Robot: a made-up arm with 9 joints.
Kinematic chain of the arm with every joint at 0, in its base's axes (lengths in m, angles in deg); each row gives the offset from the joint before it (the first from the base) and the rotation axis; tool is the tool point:
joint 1: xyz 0 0 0.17 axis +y
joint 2: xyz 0.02 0 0.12 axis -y
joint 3: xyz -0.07 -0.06 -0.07 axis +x
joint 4: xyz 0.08 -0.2 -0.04 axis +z
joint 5: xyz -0.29 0 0.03 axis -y
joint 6: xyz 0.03 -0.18 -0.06 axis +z
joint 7: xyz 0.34 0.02 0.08 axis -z
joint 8: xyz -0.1 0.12 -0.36 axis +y
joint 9: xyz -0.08 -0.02 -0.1 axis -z
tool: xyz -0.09 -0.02 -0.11
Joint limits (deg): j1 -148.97..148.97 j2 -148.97..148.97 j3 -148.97..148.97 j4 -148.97..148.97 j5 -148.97..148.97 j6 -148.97..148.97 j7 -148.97..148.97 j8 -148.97..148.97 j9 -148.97..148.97
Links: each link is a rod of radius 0.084 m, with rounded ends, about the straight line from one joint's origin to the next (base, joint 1, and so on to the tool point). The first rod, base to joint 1, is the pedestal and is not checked.
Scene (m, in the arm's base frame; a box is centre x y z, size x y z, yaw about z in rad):
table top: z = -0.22
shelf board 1: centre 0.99 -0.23 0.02 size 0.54 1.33 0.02 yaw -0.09
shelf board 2: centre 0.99 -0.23 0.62 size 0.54 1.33 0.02 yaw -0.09
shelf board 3: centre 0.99 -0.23 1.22 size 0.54 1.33 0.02 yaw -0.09
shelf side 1: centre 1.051 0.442 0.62 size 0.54 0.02 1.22 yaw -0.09
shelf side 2: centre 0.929 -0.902 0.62 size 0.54 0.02 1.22 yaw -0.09
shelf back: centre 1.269 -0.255 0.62 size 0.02 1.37 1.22 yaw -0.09
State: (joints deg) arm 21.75 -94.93 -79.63 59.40 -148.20 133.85 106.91 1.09 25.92
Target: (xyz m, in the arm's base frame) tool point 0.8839 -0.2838 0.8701
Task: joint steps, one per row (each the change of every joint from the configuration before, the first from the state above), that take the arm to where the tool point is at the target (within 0.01 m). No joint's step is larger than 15 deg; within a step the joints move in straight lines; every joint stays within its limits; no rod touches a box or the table.
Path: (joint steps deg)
1: -4.61 13.58 -5.68 5.02 10.42 -0.50 14.02 -3.77 -12.80
2: -4.62 13.58 -5.67 5.02 10.42 -0.50 14.02 -3.78 -12.79
3: -4.61 13.58 -5.68 5.02 10.42 -0.50 14.02 -3.77 -12.80
4: -0.02 -5.01 12.31 -3.16 5.27 -0.25 -9.89 -0.62 9.74
5: -0.03 -5.00 12.32 -3.16 5.27 -0.24 -9.89 -0.62 9.74
6: -0.02 -5.00 12.31 -3.16 5.27 -0.25 -9.89 -0.62 9.74
7: -0.02 -5.00 12.31 -3.16 5.27 -0.24 -9.90 -0.62 9.74

